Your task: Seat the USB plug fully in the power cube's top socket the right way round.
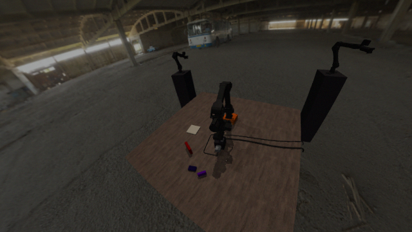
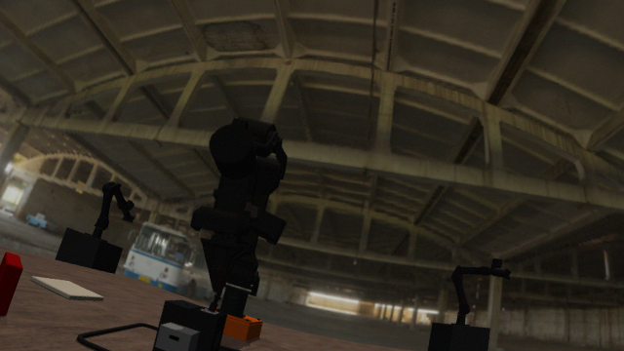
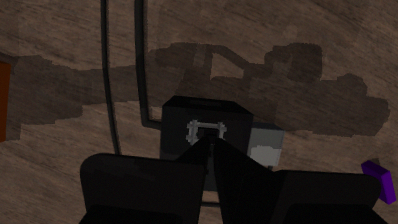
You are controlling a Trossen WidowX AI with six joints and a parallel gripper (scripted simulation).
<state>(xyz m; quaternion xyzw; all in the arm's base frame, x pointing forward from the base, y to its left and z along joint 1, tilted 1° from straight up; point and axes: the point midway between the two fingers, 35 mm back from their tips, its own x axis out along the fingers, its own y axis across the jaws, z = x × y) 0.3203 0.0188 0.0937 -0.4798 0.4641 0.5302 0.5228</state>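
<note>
Right now the silver USB socket is 4 cm below my gripper tip. The rest, counted from my gripper tip: blue block 26 cm ahead, 16 cm to the right, 10 cm below; red block 11 cm ahead, 26 cm to the right, 8 cm below; white pad 11 cm behind, 33 cm to the right, 10 cm below.
</note>
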